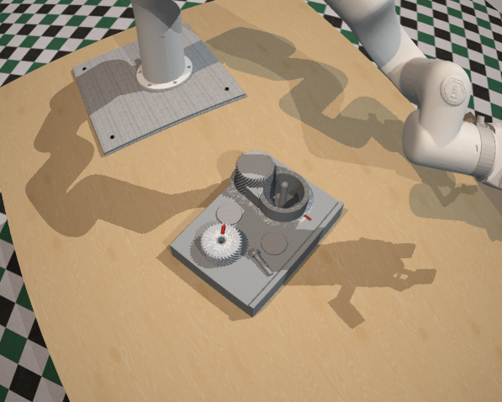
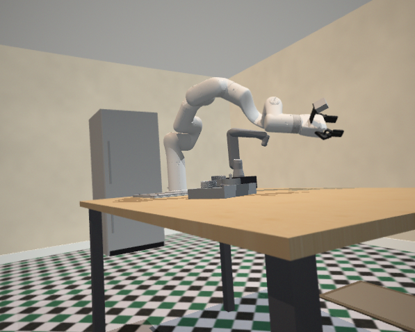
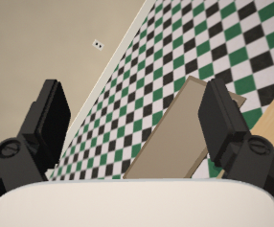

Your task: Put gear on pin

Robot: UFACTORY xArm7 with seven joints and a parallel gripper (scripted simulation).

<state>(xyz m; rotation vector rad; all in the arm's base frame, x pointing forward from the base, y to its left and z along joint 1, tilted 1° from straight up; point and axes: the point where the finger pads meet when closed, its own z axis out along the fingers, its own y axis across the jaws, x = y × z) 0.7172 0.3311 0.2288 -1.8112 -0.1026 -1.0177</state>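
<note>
The gear lies 280 mm behind my hand, 450 mm to the right of it and 200 mm below it. The rest, counted from my hand: bolt 230 mm behind, 420 mm to the right, 210 mm below.
</note>
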